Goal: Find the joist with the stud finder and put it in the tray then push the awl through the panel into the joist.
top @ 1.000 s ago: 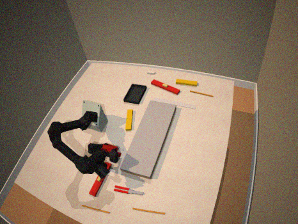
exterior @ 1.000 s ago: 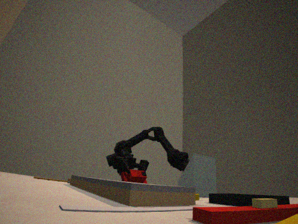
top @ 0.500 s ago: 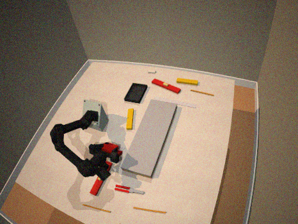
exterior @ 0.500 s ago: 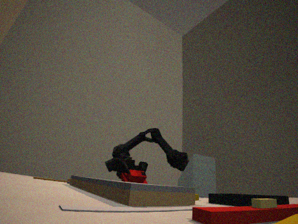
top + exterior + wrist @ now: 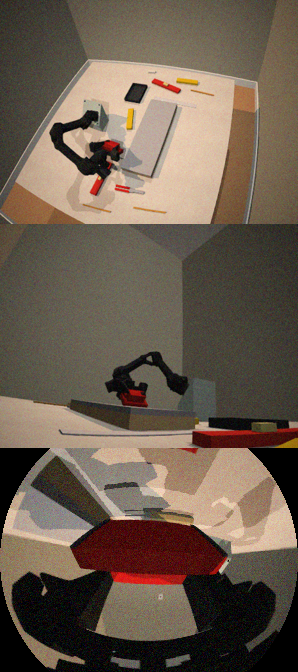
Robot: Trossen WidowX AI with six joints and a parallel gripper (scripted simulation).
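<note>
Now: the awl 90 mm below my gripper tip and 30 mm to the left of it. The rest, counted from my gripper tip: stud finder: 20 mm behind, 10 mm below; then black tray: 480 mm to the left, 80 mm below, 50 mm behind.
</note>
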